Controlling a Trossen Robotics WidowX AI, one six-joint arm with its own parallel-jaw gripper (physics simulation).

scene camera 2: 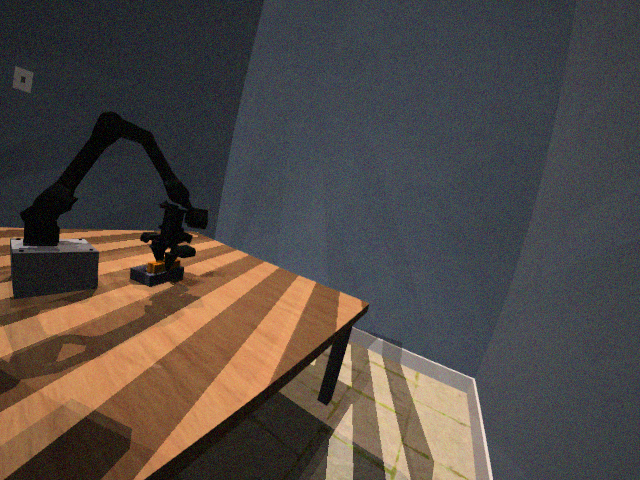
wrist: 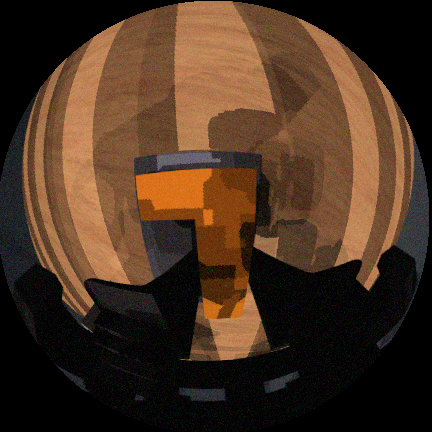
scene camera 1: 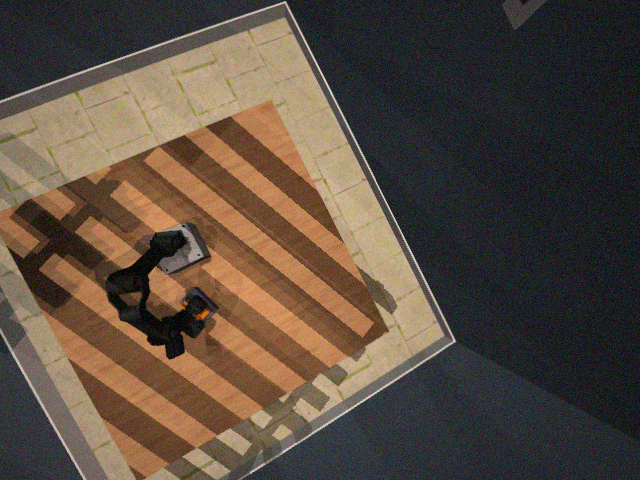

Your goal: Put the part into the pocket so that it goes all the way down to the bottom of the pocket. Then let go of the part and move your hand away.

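Frame: origin at the arm's base, x back, y left, z down, level; centimetres.
Seen in the pictures: gripper, fingertip midpoint: (scene camera 2: 163, 268) (wrist: 221, 249) (scene camera 1: 194, 309); arm's base, link origin: (scene camera 2: 40, 243) (scene camera 1: 176, 240).
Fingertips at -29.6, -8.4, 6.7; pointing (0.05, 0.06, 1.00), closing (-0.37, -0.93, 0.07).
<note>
Pixels of each thing's top centre, then the offset from my fingertips to it, as dx, dy, dz. Level surfaces: height alone.
- orange L-shaped part, top centre: (wrist: 197, 272) (scene camera 2: 161, 259) (scene camera 1: 194, 309) +0.3, +1.4, -2.8
- dark blue-grey pocket block, top centre: (wrist: 194, 248) (scene camera 2: 158, 267) (scene camera 1: 197, 306) +0.7, +1.9, +0.1
- wooden table, surface height: dz +3.7
The orange L-shaped part (scene camera 1: 205, 313) (scene camera 2: 154, 267) (wrist: 170, 191) is over the dark blue-grey pocket block (scene camera 1: 210, 301) (scene camera 2: 149, 278) (wrist: 188, 159). In scene view 2 its orange side shows above the block's top edge. In the wrist view one arm of the L lies along the block's far side and the other runs back between the fingers; the block's far rim shows beyond it. My black gripper (scene camera 2: 165, 259) (wrist: 221, 249) is shut on the part, low over the block. The pocket's floor and the part's underside are hidden, so its depth cannot be told.
The grey box-shaped arm base (scene camera 1: 193, 257) (scene camera 2: 54, 271) stands on the wooden table (scene camera 1: 289, 258) (scene camera 2: 242, 315) near the block. The table's edge and a dark leg (scene camera 2: 336, 366) show in scene view 2. Striped shadows cross the table.
</note>
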